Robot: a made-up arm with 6 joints.
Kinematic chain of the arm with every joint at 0, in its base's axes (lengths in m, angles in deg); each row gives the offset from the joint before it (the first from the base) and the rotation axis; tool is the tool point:
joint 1: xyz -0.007 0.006 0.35 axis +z
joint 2: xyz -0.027 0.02 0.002 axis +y
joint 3: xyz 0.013 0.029 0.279 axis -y
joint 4: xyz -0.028 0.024 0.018 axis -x
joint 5: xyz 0.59 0 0.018 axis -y
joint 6: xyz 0 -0.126 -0.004 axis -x
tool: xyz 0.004 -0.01 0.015
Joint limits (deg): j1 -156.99..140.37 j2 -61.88..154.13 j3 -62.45..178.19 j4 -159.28..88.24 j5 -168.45..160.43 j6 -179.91..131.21
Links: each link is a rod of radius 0.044 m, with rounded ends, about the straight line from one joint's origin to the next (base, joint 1, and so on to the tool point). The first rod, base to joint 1, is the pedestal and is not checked.
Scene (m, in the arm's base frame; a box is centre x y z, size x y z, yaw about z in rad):
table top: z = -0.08
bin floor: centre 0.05 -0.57 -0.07 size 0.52 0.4 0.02 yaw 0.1
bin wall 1: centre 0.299 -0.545 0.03 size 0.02 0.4 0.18 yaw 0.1
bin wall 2: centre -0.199 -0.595 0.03 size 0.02 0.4 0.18 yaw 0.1
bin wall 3: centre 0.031 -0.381 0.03 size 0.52 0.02 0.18 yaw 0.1
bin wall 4: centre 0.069 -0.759 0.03 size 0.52 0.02 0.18 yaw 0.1
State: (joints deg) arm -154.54 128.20 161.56 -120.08 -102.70 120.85
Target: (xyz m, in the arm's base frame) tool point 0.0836 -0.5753 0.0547
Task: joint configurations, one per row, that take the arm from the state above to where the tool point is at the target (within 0.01 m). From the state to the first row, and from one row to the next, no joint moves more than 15 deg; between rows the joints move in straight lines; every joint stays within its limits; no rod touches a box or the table.
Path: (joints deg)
1: -148.74 119.12 147.14 -119.31 -102.96 121.79
2: -142.94 110.05 132.72 -118.54 -103.23 122.73
3: -137.14 100.97 118.30 -117.78 -103.49 123.68
4: -131.34 91.90 103.88 -117.01 -103.76 124.62
5: -125.54 82.82 89.46 -116.24 -104.02 125.56
6: -119.74 73.75 75.04 -115.47 -104.29 126.50
7: -113.94 64.67 60.62 -114.70 -104.55 127.44
8: -108.14 55.60 46.20 -113.94 -104.82 128.38
9: -102.34 46.52 31.78 -113.17 -105.08 129.33
10: -96.54 37.45 17.35 -112.40 -105.35 130.27
11: -90.74 28.37 2.93 -111.63 -105.61 131.21
12: -90.90 38.53 7.87 -112.49 -105.44 131.21
13: -91.06 48.70 12.81 -113.36 -105.27 131.21
14: -91.22 58.86 17.74 -114.22 -105.10 131.21

